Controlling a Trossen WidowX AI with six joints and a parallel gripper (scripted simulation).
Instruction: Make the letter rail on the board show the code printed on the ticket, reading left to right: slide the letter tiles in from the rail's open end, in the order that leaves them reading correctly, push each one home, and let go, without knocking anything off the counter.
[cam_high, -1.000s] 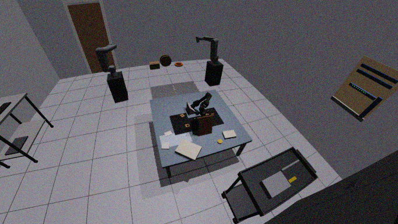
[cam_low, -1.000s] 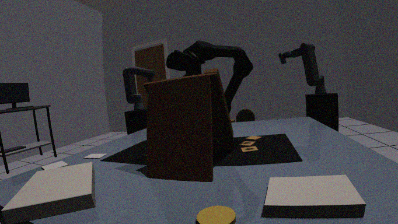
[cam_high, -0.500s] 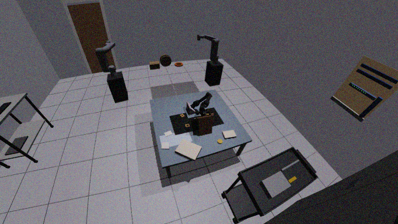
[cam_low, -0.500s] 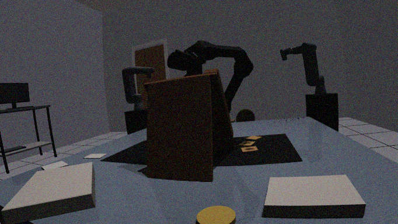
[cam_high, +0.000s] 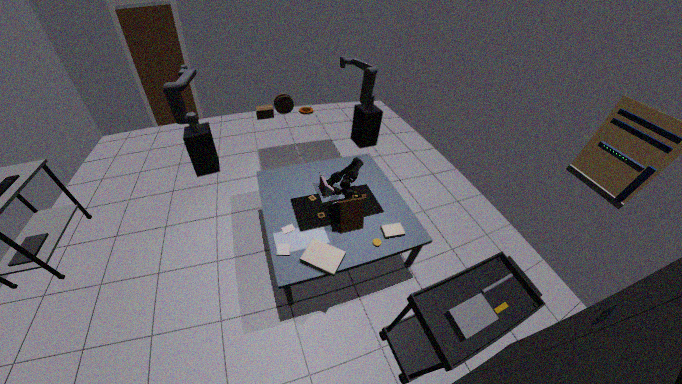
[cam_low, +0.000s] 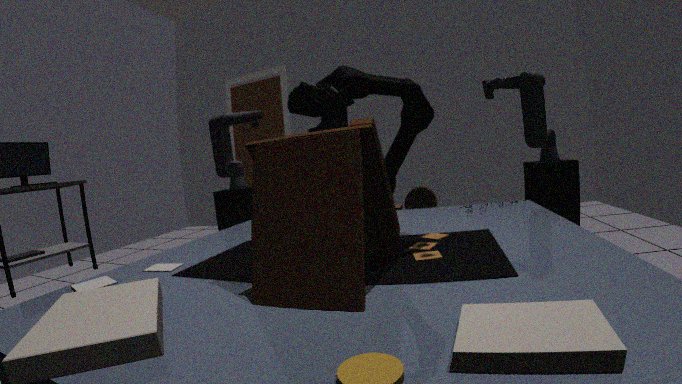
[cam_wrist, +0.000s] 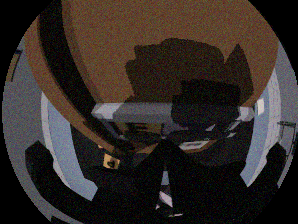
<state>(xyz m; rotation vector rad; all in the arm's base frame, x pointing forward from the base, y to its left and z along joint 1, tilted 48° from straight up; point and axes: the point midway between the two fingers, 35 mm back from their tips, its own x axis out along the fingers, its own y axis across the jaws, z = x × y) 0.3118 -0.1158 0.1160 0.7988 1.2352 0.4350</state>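
The tan letter tile lies 3 cm to the left of my gripper tip, 2 cm ahead of it and 1 cm below it. Round my gripper tip: black mat: 17 cm below, 13 cm behind, 2 cm to the right; white printed slip: 9 cm below, 5 cm to the right, 5 cm behind; pale block: 35 cm ahead, 29 cm to the left, 15 cm below.
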